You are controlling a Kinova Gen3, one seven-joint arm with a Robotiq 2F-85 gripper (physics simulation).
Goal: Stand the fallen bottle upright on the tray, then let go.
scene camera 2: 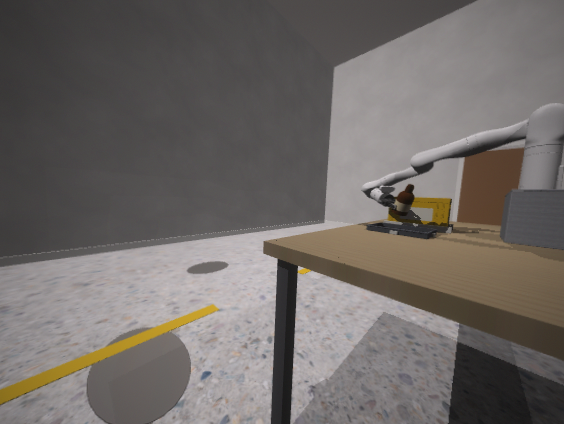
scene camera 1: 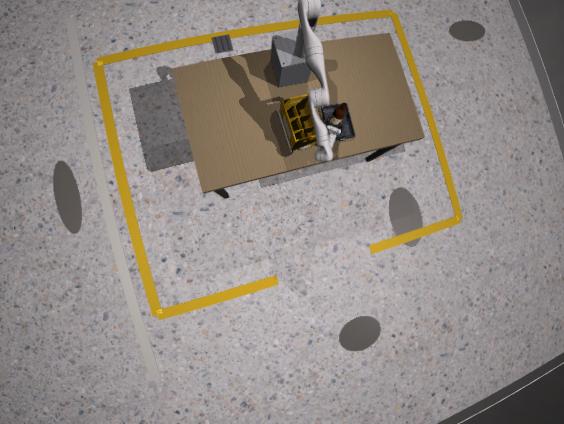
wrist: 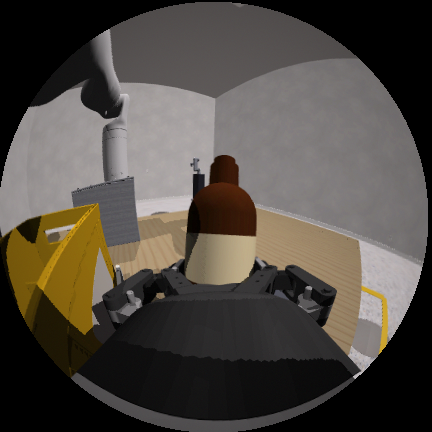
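Where they show: gripper, fingertip midpoint: (scene camera 2: 402, 208) (scene camera 1: 335, 119) (wrist: 218, 266); arm's base at its link origin: (scene camera 2: 536, 191) (scene camera 1: 302, 51) (wrist: 116, 179).
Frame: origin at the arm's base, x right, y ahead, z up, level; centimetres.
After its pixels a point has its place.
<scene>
The brown bottle (scene camera 1: 340, 113) {x -3.5, y 45.2, z -1.4 cm} (scene camera 2: 404, 201) {x -8.1, y 44.0, z -6.3 cm} (wrist: 221, 225) {x -1.8, y 46.2, z -4.0 cm} with a cream label is off the table, neck up and leaning, its neck tilted away from the gripper's side in the scene camera 2 view. My gripper (scene camera 1: 335, 123) {x -3.7, y 44.6, z -10.0 cm} (scene camera 2: 395, 205) {x -3.7, y 44.6, z -10.0 cm} (wrist: 218, 266) {x -3.7, y 44.6, z -10.0 cm} is shut on the bottle around its lower part; the fingertips are hidden in the wrist view. The dark tray (scene camera 1: 349, 122) {x -18.7, y 47.8, z -20.7 cm} (scene camera 2: 410, 231) {x -21.5, y 40.5, z -19.1 cm} lies flat on the table below. In the scene camera 2 view the bottle's base is a little above the tray, with a gap between them. The tray does not show clearly in the wrist view.
A yellow crate (scene camera 1: 303, 145) {x 22.0, y 50.3, z -16.3 cm} (scene camera 2: 443, 201) {x 7.4, y 27.4, z -5.5 cm} (wrist: 70, 260) {x 9.9, y 42.4, z -5.0 cm} with compartments stands close beside the tray. The grey box (scene camera 1: 293, 76) {x 7.4, y 5.7, z -12.2 cm} (scene camera 2: 532, 217) {x -6.1, y 2.1, z -10.4 cm} (wrist: 114, 215) {x 2.5, y 6.6, z -11.2 cm} under the arm's base stands at the back of the wooden table (scene camera 1: 227, 145) {x 67.2, y 27.3, z -21.4 cm} (scene camera 2: 350, 252) {x -65.7, y 55.0, z -21.3 cm} (wrist: 310, 250) {x -41.1, y 54.6, z -21.3 cm}. The table's front edge is near the tray.
</scene>
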